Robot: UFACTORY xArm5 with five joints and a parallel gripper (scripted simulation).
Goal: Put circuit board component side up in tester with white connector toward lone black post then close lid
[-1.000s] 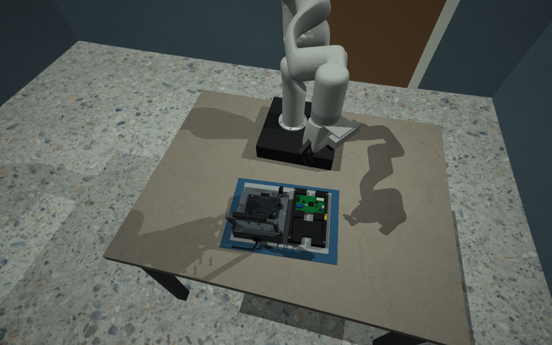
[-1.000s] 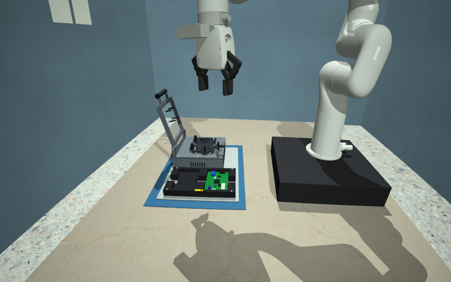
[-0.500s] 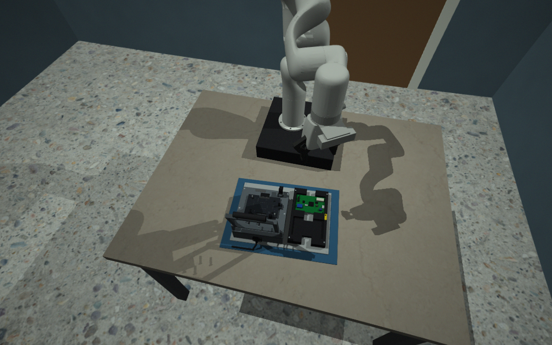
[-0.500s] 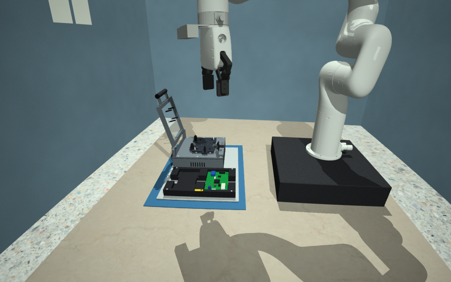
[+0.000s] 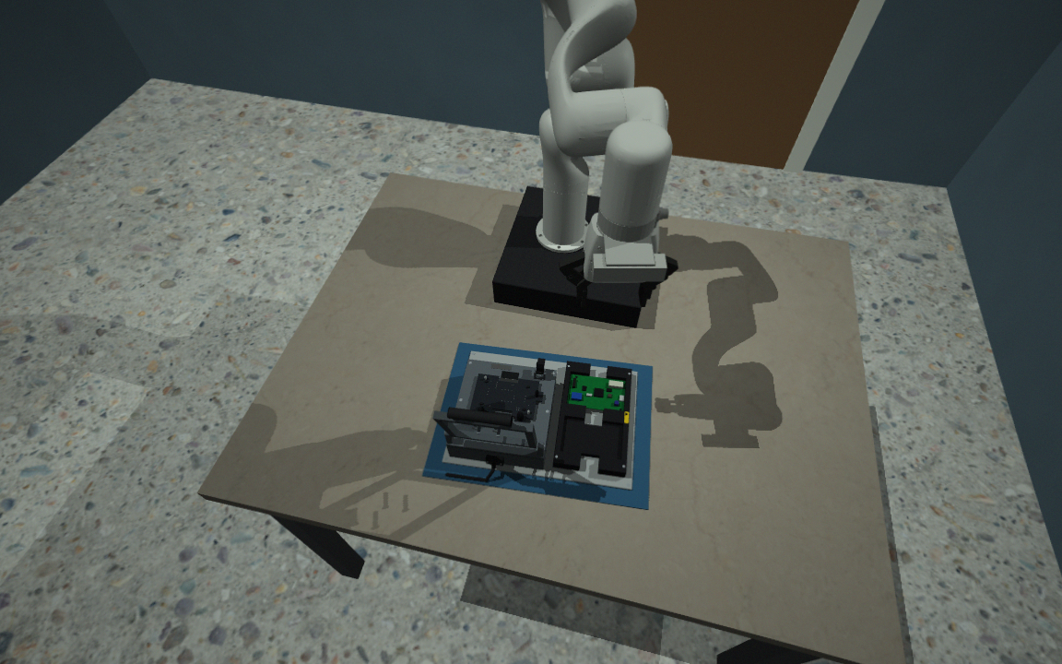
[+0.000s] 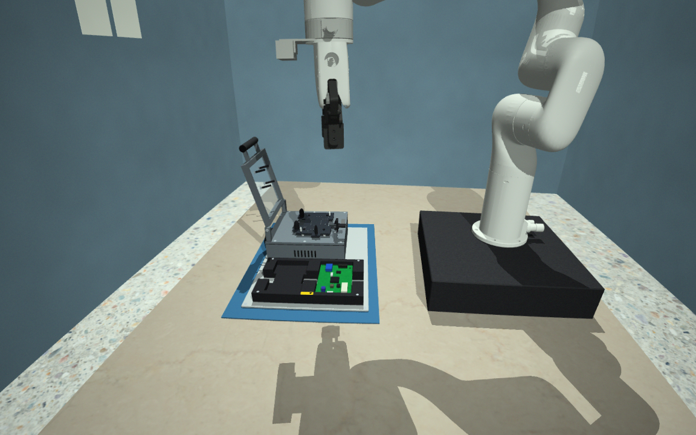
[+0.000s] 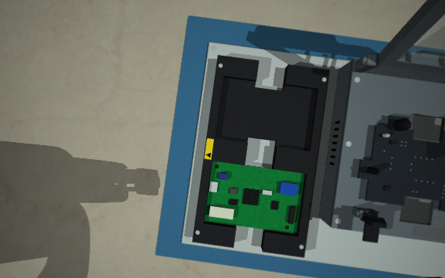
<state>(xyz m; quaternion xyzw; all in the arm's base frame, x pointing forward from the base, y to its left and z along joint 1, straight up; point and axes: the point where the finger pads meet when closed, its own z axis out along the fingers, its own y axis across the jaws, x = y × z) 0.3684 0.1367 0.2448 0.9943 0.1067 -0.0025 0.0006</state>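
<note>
Right now my hand is 30 cm above the green circuit board. The rest, counted from my hand: framed lid 20 cm ahead, 16 cm to the right, 13 cm below; then grey tester 20 cm below, 12 cm to the right, 10 cm ahead; then black nest 24 cm below, 16 cm to the right, 8 cm ahead.
</note>
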